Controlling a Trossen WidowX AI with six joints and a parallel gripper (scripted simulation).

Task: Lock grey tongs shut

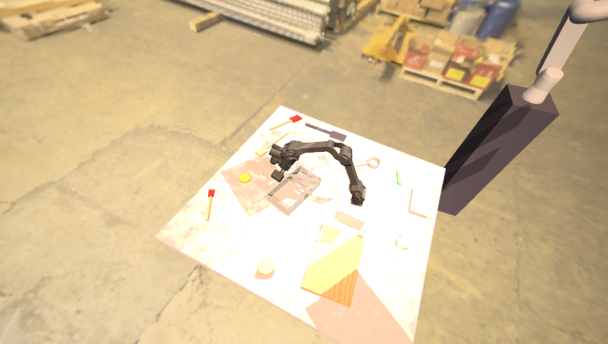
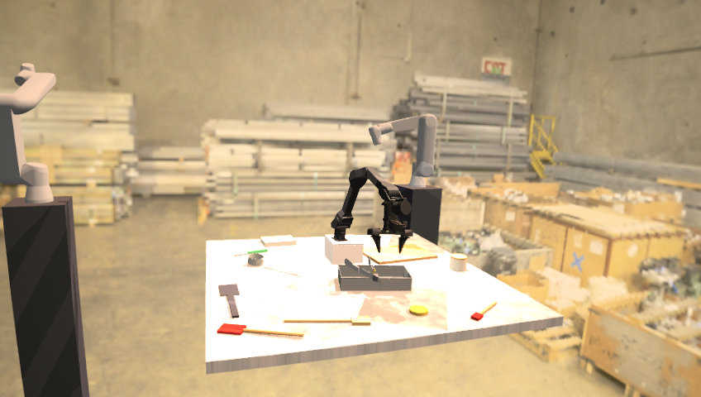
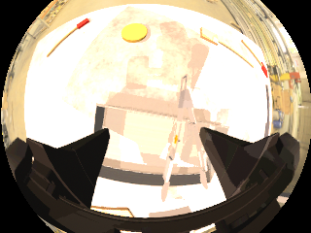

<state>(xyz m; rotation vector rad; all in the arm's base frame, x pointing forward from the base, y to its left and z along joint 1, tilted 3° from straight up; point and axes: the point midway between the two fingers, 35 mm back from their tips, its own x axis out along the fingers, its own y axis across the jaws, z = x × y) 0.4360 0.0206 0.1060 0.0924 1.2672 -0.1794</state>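
Now: the roasting tin 13 cm below my gripper tip, 8 cm behind it and 2 cm to the right of it. From my gripper tip the other things lie so: small red brush: 34 cm ahead, 21 cm to the left, 16 cm below; wooden board: 42 cm behind, 32 cm to the left, 15 cm below; red spatula: 62 cm to the right, 17 cm ahead, 15 cm below.
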